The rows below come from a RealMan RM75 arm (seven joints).
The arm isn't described. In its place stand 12 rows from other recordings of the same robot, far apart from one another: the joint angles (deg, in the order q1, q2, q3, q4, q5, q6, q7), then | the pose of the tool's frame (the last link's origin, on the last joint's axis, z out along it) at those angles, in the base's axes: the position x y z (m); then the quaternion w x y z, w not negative.
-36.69 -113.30 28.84 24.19 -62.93 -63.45 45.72 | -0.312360 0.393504 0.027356 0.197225 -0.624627 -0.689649 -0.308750
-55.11 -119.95 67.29 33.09 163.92 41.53 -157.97 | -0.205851 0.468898 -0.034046 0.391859 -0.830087 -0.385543 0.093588
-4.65 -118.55 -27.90 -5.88 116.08 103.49 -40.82 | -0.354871 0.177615 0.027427 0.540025 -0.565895 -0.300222 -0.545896
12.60 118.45 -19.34 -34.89 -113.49 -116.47 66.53 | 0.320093 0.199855 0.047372 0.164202 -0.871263 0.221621 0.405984
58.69 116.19 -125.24 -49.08 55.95 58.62 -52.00 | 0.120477 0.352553 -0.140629 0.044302 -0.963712 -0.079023 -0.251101
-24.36 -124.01 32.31 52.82 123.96 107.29 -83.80 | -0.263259 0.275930 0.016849 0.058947 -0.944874 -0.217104 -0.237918
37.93 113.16 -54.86 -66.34 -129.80 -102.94 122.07 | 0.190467 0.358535 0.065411 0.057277 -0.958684 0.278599 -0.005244
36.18 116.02 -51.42 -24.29 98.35 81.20 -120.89 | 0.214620 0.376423 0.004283 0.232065 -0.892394 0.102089 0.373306
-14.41 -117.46 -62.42 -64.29 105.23 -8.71 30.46 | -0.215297 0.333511 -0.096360 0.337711 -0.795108 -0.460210 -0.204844
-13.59 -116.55 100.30 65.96 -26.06 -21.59 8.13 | -0.282213 0.362220 -0.023596 0.467052 -0.790057 -0.395238 -0.038195
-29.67 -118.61 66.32 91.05 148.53 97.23 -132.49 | -0.186728 0.345406 0.069736 0.221277 -0.930128 -0.256133 0.142456
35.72 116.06 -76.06 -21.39 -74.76 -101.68 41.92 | 0.185132 0.293610 -0.036884 0.015382 -0.906118 -0.104280 0.409681
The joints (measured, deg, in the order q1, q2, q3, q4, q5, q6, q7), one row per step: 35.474 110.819 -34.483 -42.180 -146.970 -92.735 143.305; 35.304 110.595 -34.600 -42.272 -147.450 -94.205 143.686; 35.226 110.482 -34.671 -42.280 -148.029 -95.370 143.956; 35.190 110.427 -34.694 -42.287 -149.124 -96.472 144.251; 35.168 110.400 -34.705 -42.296 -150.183 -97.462 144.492; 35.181 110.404 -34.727 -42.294 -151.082 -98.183 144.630; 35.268 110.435 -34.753 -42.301 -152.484 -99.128 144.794; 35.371 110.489 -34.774 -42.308 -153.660 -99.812 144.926; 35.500 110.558 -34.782 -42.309 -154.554 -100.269 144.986; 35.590 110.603 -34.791 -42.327 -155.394 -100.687 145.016
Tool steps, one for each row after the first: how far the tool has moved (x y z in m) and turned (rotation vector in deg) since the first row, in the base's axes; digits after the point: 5 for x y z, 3 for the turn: 0.00057 -0.00411 0.00119 -1.354 0.138 -0.588; 0.00100 -0.00757 0.00151 -2.590 0.175 -1.077; 0.00221 -0.01145 0.00159 -4.019 -0.170 -1.725; 0.00332 -0.01501 0.00161 -5.342 -0.524 -2.316; 0.00417 -0.01768 0.00147 -6.398 -0.879 -2.730; 0.00525 -0.02112 0.00127 -7.894 -1.517 -3.267; 0.00605 -0.02365 0.00100 -9.066 -2.091 -3.688; 0.00639 -0.02522 0.00065 -9.918 -2.541 -3.925; 0.00693 -0.02676 0.00056 -10.688 -2.997 -4.150
